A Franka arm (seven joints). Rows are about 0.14 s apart.
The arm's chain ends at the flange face. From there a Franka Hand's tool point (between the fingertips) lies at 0.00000 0.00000 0.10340 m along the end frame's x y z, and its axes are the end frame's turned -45 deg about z.
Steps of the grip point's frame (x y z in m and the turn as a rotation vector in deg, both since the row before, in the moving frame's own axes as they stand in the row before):
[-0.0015 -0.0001 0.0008 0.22 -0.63 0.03]
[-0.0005 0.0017 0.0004 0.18 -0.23 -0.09]
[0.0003 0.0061 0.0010 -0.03 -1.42 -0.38]
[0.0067 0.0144 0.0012 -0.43 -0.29 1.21]
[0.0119 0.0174 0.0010 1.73 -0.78 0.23]
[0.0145 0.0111 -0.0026 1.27 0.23 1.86]
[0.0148 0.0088 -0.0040 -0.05 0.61 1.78]
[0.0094 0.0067 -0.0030 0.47 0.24 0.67]
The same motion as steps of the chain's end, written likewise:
[0.0000 0.0005 0.0008 -0.29 -0.60 0.03]
[0.0014 0.0015 0.0004 -0.04 -0.29 -0.09]
[0.0063 0.0022 0.0010 -1.03 -0.98 -0.38]
[0.0148 0.0045 0.0012 -0.51 0.10 1.21]
[0.0239 0.0051 0.0011 0.67 -1.77 0.23]
[0.0194 -0.0005 -0.0026 1.06 -0.74 1.86]
[0.0158 -0.0035 -0.0040 0.40 0.47 1.78]
[0.0117 -0.0010 -0.0030 0.50 -0.16 0.67]

